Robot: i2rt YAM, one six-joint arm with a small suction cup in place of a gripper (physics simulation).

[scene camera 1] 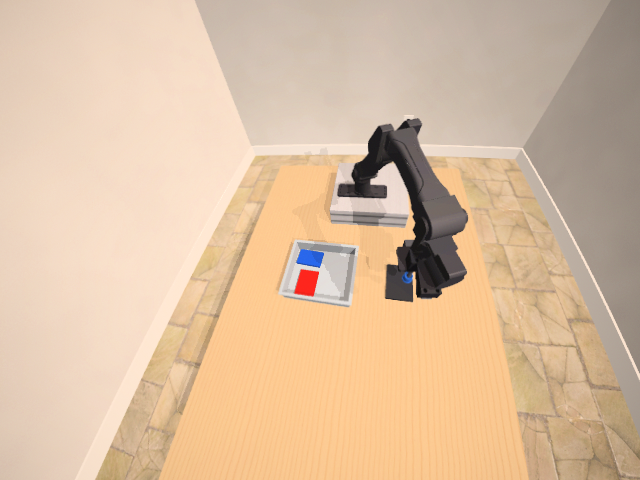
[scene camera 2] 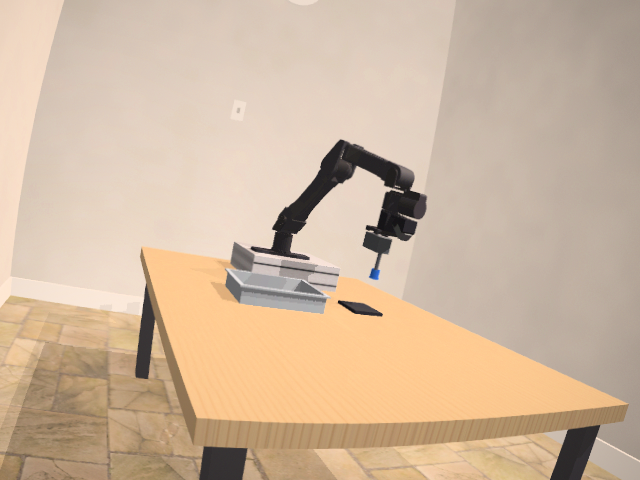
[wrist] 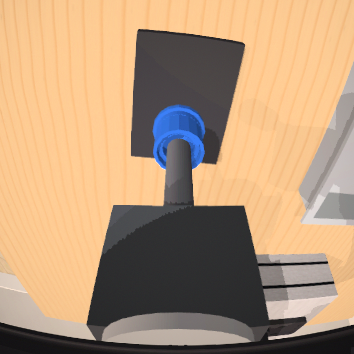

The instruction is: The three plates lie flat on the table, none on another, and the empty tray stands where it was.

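Pixels of known places: hand, its tool point: (scene camera 1: 406,278) (scene camera 2: 373,278) (wrist: 178,127); arm's base, origin of its link: (scene camera 1: 362,191) (scene camera 2: 280,254).
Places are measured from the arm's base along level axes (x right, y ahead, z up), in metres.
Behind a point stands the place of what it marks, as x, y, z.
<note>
A black plate (scene camera 1: 397,289) @[-0.146, 0.383, -0.076] (scene camera 2: 360,308) @[-0.141, 0.381, -0.075] (wrist: 185,70) @[-0.153, 0.387, -0.075] lies flat on the table, to the right of the tray in scene camera 1. My suction gripper (scene camera 1: 407,279) (scene camera 2: 374,275) (wrist: 179,125) is open, with its blue cup above the black plate; scene camera 2 shows a gap between cup and plate. The grey tray (scene camera 1: 353,273) @[0.005, 0.359, -0.036] (scene camera 2: 281,301) @[0.131, 0.459, -0.065] (wrist: 327,165) @[0.005, 0.316, -0.054] stands upright on the table. A blue plate (scene camera 1: 310,258) @[0.174, 0.295, -0.072] and a red plate (scene camera 1: 307,282) @[0.165, 0.393, -0.073] lie flat inside it, side by side along its left part. The tray walls hide both in scene camera 2.
The arm's light grey base block (scene camera 1: 369,214) @[-0.035, 0.110, -0.015] (scene camera 2: 323,276) @[-0.127, 0.110, -0.037] (wrist: 297,275) @[0.054, 0.110, -0.043] stands behind the tray, near the back of the wooden table (scene camera 1: 361,392) @[-0.050, 0.701, -0.085] (scene camera 2: 361,372) @[0.120, 0.909, -0.085]. The tray's raised walls stand between the black plate and the two coloured plates.
</note>
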